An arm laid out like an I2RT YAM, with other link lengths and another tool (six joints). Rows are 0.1 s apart.
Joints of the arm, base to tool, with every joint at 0 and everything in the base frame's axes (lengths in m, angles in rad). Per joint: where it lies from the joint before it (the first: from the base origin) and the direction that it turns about. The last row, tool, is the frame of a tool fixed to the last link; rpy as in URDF.
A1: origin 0 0 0.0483 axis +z
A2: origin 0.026 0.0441 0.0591 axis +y
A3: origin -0.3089 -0.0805 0 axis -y
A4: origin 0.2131 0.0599 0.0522 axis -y
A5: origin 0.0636 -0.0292 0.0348 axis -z
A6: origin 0.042 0 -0.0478 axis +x
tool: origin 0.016 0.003 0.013 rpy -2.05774 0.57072 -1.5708
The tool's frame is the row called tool.
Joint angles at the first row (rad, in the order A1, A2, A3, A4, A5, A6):
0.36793 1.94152 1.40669 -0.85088 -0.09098 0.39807
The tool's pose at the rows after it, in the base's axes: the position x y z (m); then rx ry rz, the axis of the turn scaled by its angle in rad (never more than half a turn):
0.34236, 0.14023, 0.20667, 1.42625, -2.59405, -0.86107
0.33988, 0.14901, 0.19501, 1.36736, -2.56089, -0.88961
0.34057, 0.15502, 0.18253, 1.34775, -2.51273, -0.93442
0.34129, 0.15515, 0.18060, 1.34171, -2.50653, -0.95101
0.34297, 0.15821, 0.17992, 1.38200, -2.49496, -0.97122
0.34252, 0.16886, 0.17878, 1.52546, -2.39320, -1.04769
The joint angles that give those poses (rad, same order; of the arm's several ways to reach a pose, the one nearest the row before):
0.38853 1.95677 1.40632 -0.86540 -0.15011 0.44766
0.41141 1.98995 1.40629 -0.88063 -0.16804 0.48390
0.41980 2.02698 1.40670 -0.88065 -0.20428 0.48351
0.41753 2.03307 1.40707 -0.87911 -0.21611 0.48353
0.42020 2.03612 1.40705 -0.85812 -0.23174 0.46674
0.43278 2.04413 1.40784 -0.83106 -0.30270 0.38052

